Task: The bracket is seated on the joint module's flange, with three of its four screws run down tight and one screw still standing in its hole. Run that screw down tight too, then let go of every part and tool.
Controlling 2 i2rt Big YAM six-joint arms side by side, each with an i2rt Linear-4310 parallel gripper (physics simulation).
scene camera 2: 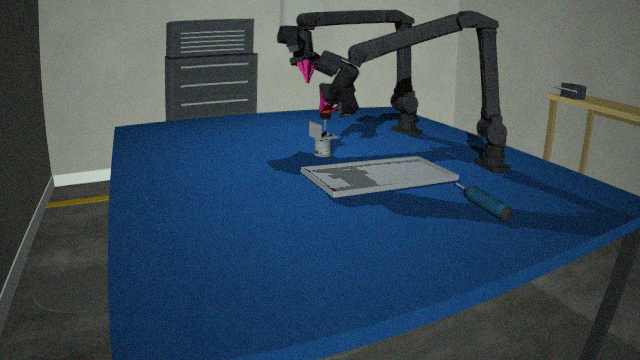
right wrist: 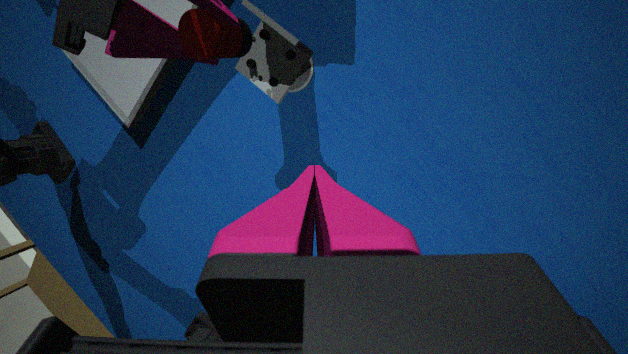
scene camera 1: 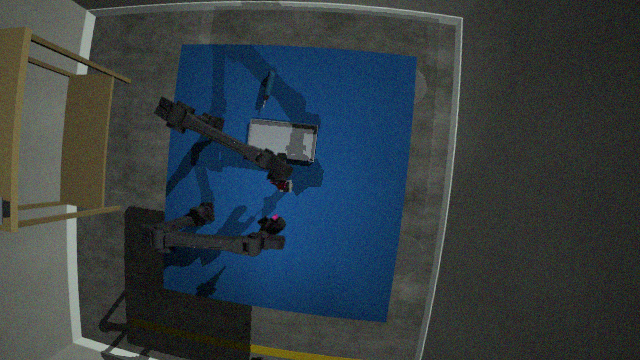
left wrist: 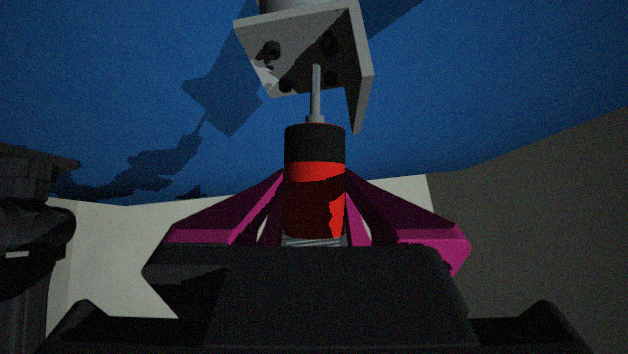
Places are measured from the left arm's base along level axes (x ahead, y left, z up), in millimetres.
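Where they show: left gripper, fingertip midpoint: [scene camera 2: 324, 111] [right wrist: 227, 43] [scene camera 1: 281, 186] [left wrist: 314, 177]; right gripper, fingertip midpoint: [scene camera 2: 307, 82] [right wrist: 314, 175] [scene camera 1: 276, 214]; left arm's base, link origin: [scene camera 2: 492, 167] [right wrist: 54, 152] [scene camera 1: 216, 127]; right arm's base, link origin: [scene camera 2: 406, 131] [right wrist: 215, 338] [scene camera 1: 207, 211] [left wrist: 27, 156].
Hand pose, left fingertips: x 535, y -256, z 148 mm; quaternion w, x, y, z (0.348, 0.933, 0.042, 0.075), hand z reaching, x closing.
Things, the pixels of their centre, and the offset from my left fingertips. Level surfaces: height alone.
- grey L-shaped bracket, body centre: [left wrist: 306, 82] [right wrist: 265, 57] [scene camera 2: 323, 130] dx +2, dy +0, dz -66 mm
- round joint module, body centre: [left wrist: 299, 23] [right wrist: 283, 64] [scene camera 2: 323, 145] dx +2, dy +0, dz -116 mm
- screw, body centre: [left wrist: 271, 43] [right wrist: 253, 64] dx -19, dy +13, dz -85 mm
- red-and-black screwdriver, body centre: [left wrist: 314, 146] [right wrist: 230, 37] [scene camera 2: 325, 116] dx +0, dy +11, dz -15 mm
- pale shallow tray, body centre: [scene camera 2: 382, 173] [scene camera 1: 281, 140] dx -94, dy +261, dz -140 mm
- blue table top, surface height: dz -148 mm
- teal-handled screwdriver, body centre: [scene camera 2: 480, 198] [scene camera 1: 267, 89] dx -250, dy +546, dz -128 mm
The grey L-shaped bracket [scene camera 2: 315, 130] [left wrist: 295, 32] [right wrist: 287, 67] sits on the round joint module [scene camera 2: 323, 147], its wall upright. Dark screw heads show on its plate; one screw [left wrist: 271, 48] [right wrist: 251, 64], away from the wall, appears to stand higher. My left gripper [scene camera 2: 327, 104] [left wrist: 314, 177] is shut on a red-and-black screwdriver [scene camera 1: 284, 185] [scene camera 2: 326, 114] [left wrist: 314, 145] [right wrist: 207, 34], shaft pointing down at the bracket. In the left wrist view the tip lies over the plate between screw heads; contact cannot be told. My right gripper [scene camera 1: 275, 218] [scene camera 2: 307, 81] [right wrist: 314, 175] is shut and empty, raised beside the left one.
A pale shallow tray [scene camera 1: 267, 134] [scene camera 2: 390, 175] [right wrist: 125, 92] lies on the blue table top [scene camera 1: 360, 200] [scene camera 2: 225, 240] near the module. A teal-handled screwdriver [scene camera 1: 268, 85] [scene camera 2: 487, 202] lies beyond the tray. The left arm reaches over the tray's edge in scene camera 1.
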